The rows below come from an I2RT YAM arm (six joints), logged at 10 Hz.
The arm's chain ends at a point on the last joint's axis. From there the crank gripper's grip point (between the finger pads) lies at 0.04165 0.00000 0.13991 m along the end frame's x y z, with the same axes.
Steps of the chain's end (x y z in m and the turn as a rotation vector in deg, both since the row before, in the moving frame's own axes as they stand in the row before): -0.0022 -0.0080 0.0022 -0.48 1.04 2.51; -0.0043 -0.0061 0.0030 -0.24 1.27 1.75; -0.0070 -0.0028 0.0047 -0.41 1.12 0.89; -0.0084 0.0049 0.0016 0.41 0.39 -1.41; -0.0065 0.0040 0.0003 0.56 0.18 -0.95
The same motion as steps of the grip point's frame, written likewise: 0.0003 -0.0050 0.0014 -0.48 1.04 2.51; -0.0012 -0.0042 0.0020 -0.24 1.27 1.75; -0.0043 -0.0011 0.0039 -0.41 1.12 0.89; -0.0075 0.0029 0.0013 0.41 0.39 -1.41; -0.0061 0.0019 0.0002 0.56 0.18 -0.95
